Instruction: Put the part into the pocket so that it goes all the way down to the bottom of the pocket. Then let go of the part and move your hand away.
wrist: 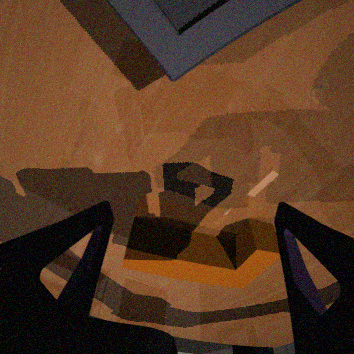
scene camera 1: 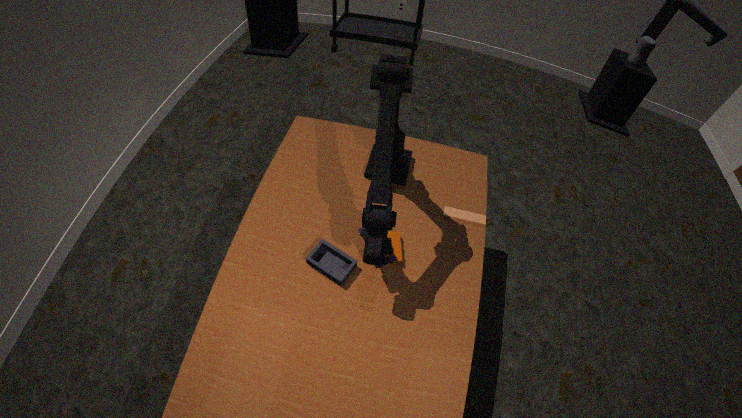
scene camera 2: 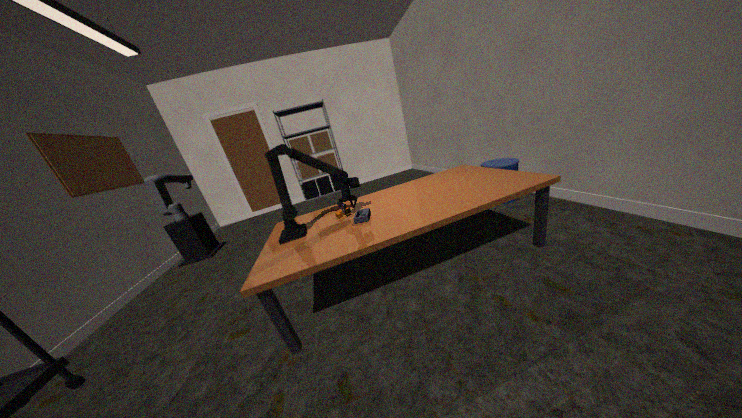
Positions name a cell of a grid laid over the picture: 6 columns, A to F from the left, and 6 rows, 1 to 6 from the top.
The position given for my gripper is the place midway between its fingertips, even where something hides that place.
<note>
My gripper (wrist: D4) is open and holds nothing. I also see a pocket block (scene camera 1: C4).
The pocket block is seen too in the wrist view (wrist: D1).
</note>
